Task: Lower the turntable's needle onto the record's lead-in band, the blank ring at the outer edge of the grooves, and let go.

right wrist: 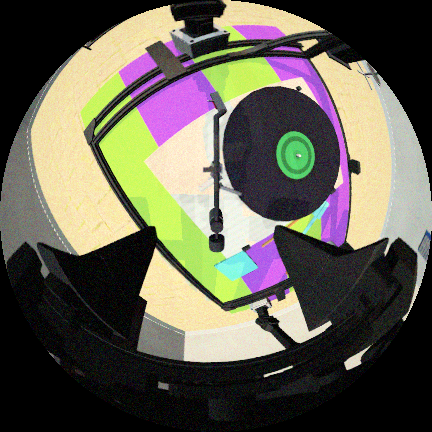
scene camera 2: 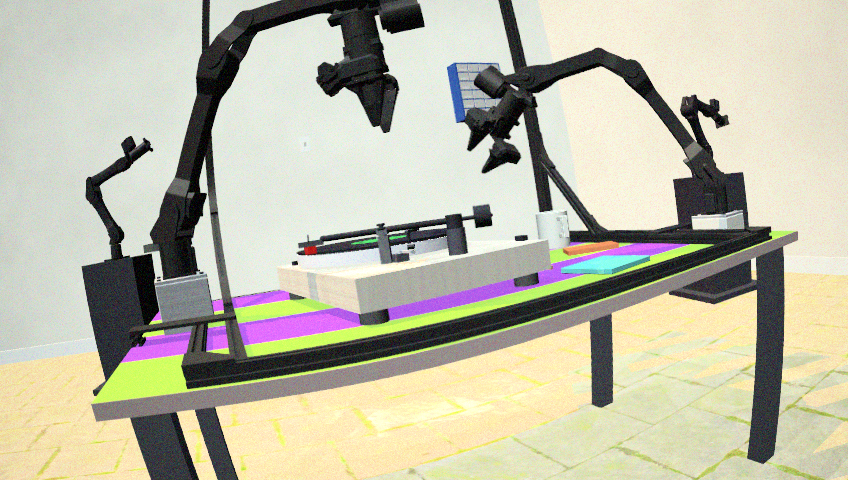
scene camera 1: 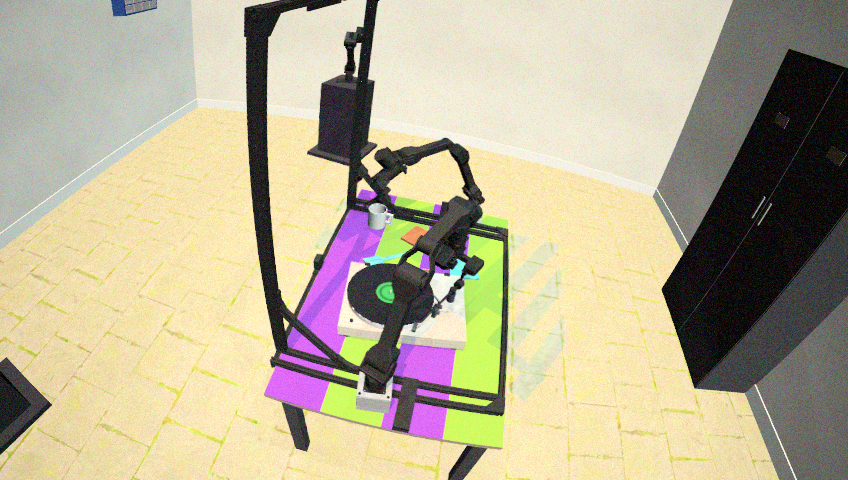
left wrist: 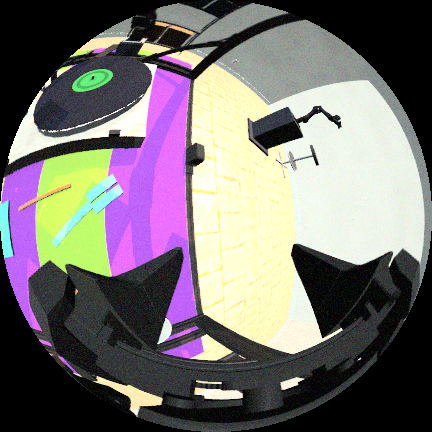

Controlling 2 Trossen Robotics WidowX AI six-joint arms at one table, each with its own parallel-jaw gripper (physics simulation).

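Places are measured from the left arm's base along level axes (x ahead, y left, z up), in metres.
Pixels of known places: left gripper, between the fingertips: (scene camera 2: 475, 161) (scene camera 1: 356, 198) (left wrist: 239, 252); right gripper, between the fingertips: (right wrist: 215, 232) (scene camera 2: 381, 129) (scene camera 1: 449, 272); left arm's base, origin of its link: (right wrist: 261, 307) (scene camera 2: 717, 213); right arm's base, origin of its link: (scene camera 2: 179, 276) (scene camera 1: 375, 384).
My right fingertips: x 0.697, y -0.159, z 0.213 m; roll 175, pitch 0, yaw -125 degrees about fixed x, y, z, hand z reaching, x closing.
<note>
For each thing: its top centre in the pictures, then the offset to it from my right fingertips. "*": a spot on its surface instead.
- black record, centre of its top: (scene camera 2: 378, 239) (right wrist: 297, 154) (left wrist: 92, 78) (scene camera 1: 390, 292) 0.048 m back, 0.172 m right, 0.169 m down
- tonearm, centre of its top: (scene camera 2: 389, 217) (right wrist: 217, 178) (scene camera 1: 438, 301) 0.001 m ahead, 0.011 m right, 0.131 m down
- red cartridge, centre of its top: (scene camera 2: 311, 246) 0.106 m ahead, 0.084 m right, 0.157 m down
- white mug, a spot on its surface: (scene camera 2: 550, 228) * 0.513 m back, 0.246 m right, 0.213 m down
- orange block, centre of its top: (scene camera 2: 590, 245) (scene camera 1: 415, 234) 0.497 m back, 0.095 m right, 0.252 m down
- cyan block, centre of its top: (scene camera 2: 606, 261) (right wrist: 236, 267) (scene camera 1: 463, 267) 0.325 m back, 0.111 m left, 0.252 m down
- cyan stick, centre of its top: (left wrist: 80, 212) (right wrist: 311, 223) (scene camera 1: 387, 257) 0.326 m back, 0.202 m right, 0.253 m down
- thin orange stick, centre of its top: (left wrist: 40, 196) (right wrist: 283, 230) 0.280 m back, 0.089 m right, 0.255 m down
The black record (scene camera 1: 365, 297) (left wrist: 55, 107) (right wrist: 255, 150) with its green label lies on the pale turntable (scene camera 1: 449, 336) (scene camera 2: 446, 267) (right wrist: 172, 170). The tonearm (scene camera 2: 416, 223) (right wrist: 216, 145) lies alongside the record; in the right wrist view its headshell (right wrist: 218, 101) is outside the record's edge. The red cartridge (scene camera 2: 310, 250) shows in scene camera 2; the needle tip is too small to tell. My right gripper (scene camera 2: 380, 128) (right wrist: 215, 232) is open and empty, high above the turntable. My left gripper (scene camera 2: 477, 160) (left wrist: 239, 252) is open and empty, raised beyond the turntable, apart from the tonearm.
A white mug (scene camera 1: 376, 216) (scene camera 2: 550, 228), an orange block (scene camera 1: 414, 236) (scene camera 2: 590, 248), a cyan block (scene camera 2: 605, 264) (right wrist: 237, 265), a cyan stick (scene camera 1: 380, 259) (left wrist: 75, 222) and a thin orange stick (left wrist: 45, 196) lie beyond the turntable. Black frame rails (scene camera 1: 505, 321) and uprights (scene camera 1: 257, 148) border the table.
</note>
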